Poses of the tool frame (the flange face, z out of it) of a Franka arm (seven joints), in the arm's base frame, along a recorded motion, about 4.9 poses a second.
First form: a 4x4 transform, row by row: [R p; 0 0 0 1], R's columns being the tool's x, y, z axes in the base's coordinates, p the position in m. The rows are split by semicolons.
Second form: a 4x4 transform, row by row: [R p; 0 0 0 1], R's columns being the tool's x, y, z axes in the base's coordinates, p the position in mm. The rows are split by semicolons. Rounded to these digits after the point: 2 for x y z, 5 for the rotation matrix.
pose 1, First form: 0.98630 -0.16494 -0.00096 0.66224; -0.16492 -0.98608 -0.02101 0.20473; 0.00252 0.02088 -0.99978 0.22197; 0 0 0 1
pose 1, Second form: 0.98630 -0.16494 -0.00096 662.24; -0.16492 -0.98608 -0.02101 204.73; 0.00252 0.02088 -0.99978 221.97; 0 0 0 1
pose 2, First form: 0.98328 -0.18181 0.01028 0.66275; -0.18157 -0.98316 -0.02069 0.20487; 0.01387 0.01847 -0.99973 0.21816; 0 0 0 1
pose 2, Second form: 0.98328 -0.18181 0.01028 662.75; -0.18157 -0.98316 -0.02069 204.87; 0.01387 0.01847 -0.99973 218.16; 0 0 0 1
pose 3, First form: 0.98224 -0.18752 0.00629 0.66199; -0.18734 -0.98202 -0.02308 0.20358; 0.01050 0.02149 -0.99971 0.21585; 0 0 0 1
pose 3, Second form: 0.98224 -0.18752 0.00629 661.99; -0.18734 -0.98202 -0.02308 203.58; 0.01050 0.02149 -0.99971 215.85; 0 0 0 1
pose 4, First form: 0.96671 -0.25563 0.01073 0.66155; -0.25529 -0.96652 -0.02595 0.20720; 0.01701 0.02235 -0.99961 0.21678; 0 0 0 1
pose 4, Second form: 0.96671 -0.25563 0.01073 661.55; -0.25529 -0.96652 -0.02595 207.20; 0.01701 0.02235 -0.99961 216.78; 0 0 0 1
